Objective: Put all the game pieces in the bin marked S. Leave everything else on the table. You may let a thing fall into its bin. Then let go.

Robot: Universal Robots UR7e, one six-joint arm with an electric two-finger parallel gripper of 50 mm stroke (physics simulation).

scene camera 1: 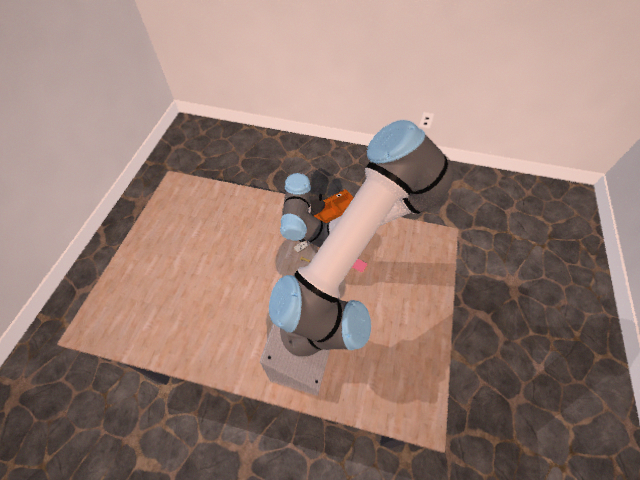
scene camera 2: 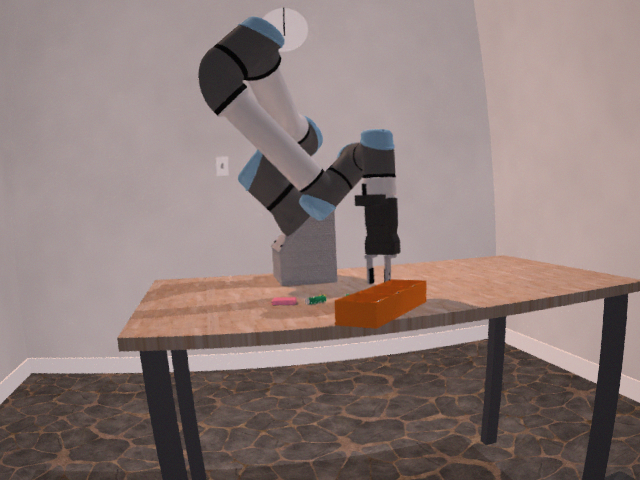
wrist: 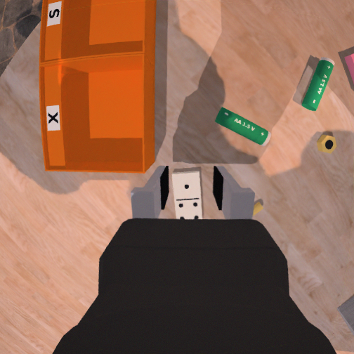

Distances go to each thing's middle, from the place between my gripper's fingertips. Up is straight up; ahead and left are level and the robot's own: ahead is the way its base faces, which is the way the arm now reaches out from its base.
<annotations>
Now: the white domino point(wrist: 186, 189) 30 mm below my hand, 20 mm to the left of it and 20 mm behind it. Also, from my hand: orange three-compartment bin point(scene camera 2: 373, 307): 150 mm ahead, 50 mm to the right, 10 mm below.
</annotations>
